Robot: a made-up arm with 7 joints. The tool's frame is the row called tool. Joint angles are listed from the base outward. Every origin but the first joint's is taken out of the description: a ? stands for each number. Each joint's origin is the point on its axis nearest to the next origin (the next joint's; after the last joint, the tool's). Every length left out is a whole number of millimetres.
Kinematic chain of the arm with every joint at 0, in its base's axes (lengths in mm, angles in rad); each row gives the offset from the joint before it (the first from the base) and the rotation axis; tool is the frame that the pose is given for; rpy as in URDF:
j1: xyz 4 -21 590 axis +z
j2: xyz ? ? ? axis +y
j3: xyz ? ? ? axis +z
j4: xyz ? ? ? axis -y
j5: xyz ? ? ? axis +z
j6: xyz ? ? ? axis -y
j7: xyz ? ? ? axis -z
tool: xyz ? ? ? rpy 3.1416 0 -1.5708
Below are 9 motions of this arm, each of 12 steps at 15 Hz.
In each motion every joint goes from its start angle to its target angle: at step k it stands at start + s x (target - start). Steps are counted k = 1, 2, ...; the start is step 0. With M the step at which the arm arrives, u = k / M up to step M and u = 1 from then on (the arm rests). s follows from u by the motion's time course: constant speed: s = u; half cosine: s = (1 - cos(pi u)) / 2; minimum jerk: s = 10 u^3 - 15 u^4 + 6 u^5.
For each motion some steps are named. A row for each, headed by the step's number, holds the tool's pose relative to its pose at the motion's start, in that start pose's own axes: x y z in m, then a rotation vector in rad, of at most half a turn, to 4 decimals.
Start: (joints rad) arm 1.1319 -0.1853 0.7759 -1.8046 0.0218 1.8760 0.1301
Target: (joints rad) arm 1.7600 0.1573 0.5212 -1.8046 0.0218 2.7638 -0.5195
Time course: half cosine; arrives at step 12
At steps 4, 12:
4: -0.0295 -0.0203 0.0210 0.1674 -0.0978 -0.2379
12: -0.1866 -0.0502 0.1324 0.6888 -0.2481 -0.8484

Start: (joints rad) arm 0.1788 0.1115 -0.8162 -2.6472 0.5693 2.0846 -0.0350
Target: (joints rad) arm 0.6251 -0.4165 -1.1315 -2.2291 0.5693 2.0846 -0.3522
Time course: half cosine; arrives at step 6
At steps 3, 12:
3: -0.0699 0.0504 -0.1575 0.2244 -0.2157 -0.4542
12: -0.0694 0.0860 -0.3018 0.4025 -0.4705 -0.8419

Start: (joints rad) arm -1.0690 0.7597 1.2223 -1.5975 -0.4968 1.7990 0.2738
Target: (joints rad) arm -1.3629 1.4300 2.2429 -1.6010 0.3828 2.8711 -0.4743
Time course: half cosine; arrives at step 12
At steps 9, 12:
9: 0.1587 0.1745 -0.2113 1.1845 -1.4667 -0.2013
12: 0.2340 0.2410 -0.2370 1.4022 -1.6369 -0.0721

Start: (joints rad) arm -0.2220 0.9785 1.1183 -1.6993 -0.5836 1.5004 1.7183
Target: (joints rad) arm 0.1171 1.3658 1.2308 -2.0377 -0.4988 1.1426 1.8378
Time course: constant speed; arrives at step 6
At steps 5, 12:
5: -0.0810 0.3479 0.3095 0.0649 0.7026 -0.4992
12: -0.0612 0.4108 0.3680 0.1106 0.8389 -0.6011

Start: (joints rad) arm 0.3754 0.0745 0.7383 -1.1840 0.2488 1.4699 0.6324
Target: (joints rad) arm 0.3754 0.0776 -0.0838 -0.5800 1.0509 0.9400 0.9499
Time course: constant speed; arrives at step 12
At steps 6, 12:
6: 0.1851 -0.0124 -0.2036 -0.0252 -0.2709 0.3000
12: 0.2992 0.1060 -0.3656 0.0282 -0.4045 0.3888

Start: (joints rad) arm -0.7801 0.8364 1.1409 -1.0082 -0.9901 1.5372 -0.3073
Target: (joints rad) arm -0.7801 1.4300 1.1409 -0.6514 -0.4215 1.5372 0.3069
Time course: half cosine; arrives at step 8
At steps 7, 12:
7: 0.1200 0.0291 0.5157 -0.1524 -0.9656 0.8488
12: 0.1193 0.0329 0.5375 -0.1694 -1.0013 0.8829

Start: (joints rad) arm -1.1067 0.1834 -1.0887 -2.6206 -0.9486 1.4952 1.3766
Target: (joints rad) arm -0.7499 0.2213 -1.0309 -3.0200 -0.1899 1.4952 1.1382
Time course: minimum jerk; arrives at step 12
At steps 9, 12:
9: -0.0249 0.2739 0.0409 -0.3444 0.1251 -0.4674
12: -0.0222 0.3003 0.0547 -0.3887 0.1483 -0.5022

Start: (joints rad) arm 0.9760 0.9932 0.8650 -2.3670 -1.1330 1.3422 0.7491
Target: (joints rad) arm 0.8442 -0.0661 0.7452 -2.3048 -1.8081 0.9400 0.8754
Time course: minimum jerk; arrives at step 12
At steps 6, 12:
6: 0.2321 0.1650 -0.0217 -0.0586 0.5167 0.7009
12: 0.3457 0.4419 -0.0878 -0.2876 1.0452 1.4020

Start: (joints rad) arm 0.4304 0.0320 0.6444 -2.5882 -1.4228 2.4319 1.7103
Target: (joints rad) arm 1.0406 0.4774 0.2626 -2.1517 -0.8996 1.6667 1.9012
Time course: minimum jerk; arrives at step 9
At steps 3, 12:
3: -0.0421 -0.0353 0.0226 -0.0546 0.1062 0.1045
12: -0.2461 -0.0683 0.1182 -0.2535 0.6671 0.2890

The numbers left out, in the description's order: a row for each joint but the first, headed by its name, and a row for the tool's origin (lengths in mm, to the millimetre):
j2: 21 -25 0
j3: -14 0 559
j4: 142 13 0
j5: -96 0 516
j6: 13 -32 0
j7: 85 0 -7
tool: -10 7 0

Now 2 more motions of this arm.
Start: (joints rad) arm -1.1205 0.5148 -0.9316 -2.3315 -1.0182 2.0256 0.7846
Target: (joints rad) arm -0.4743 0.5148 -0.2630 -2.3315 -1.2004 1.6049 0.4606
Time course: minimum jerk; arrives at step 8
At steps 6, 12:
6: -0.3124 0.4783 -0.4573 0.8586 0.6247 -0.6702
12: -0.3352 0.5625 -0.4697 0.9581 0.7201 -0.7113

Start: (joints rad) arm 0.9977 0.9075 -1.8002 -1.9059 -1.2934 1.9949 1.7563
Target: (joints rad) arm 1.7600 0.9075 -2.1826 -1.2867 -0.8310 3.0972 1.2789
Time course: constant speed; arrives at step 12
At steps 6, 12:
6: 0.2639 -0.3322 -0.2144 0.0485 -0.8157 0.3938
12: 0.7251 -0.4893 -0.2778 0.5510 -1.5281 0.8627

